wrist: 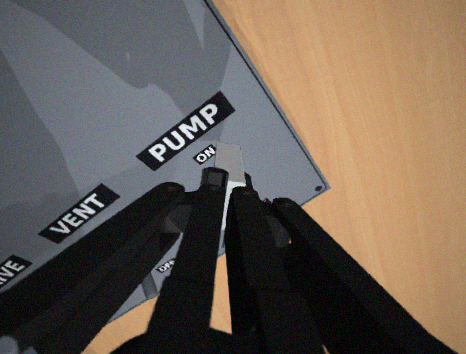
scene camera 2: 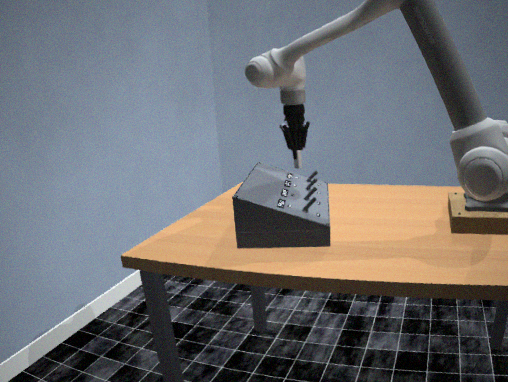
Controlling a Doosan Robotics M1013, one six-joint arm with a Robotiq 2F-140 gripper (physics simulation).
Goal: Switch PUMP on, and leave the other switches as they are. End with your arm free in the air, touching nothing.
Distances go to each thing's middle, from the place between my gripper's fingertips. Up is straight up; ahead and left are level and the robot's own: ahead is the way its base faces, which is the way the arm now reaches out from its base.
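Labels:
There is the grey sloped switch box [scene camera 2: 269,208], 6 cm below my hand, 3 cm behind it and 20 cm to the left of it.

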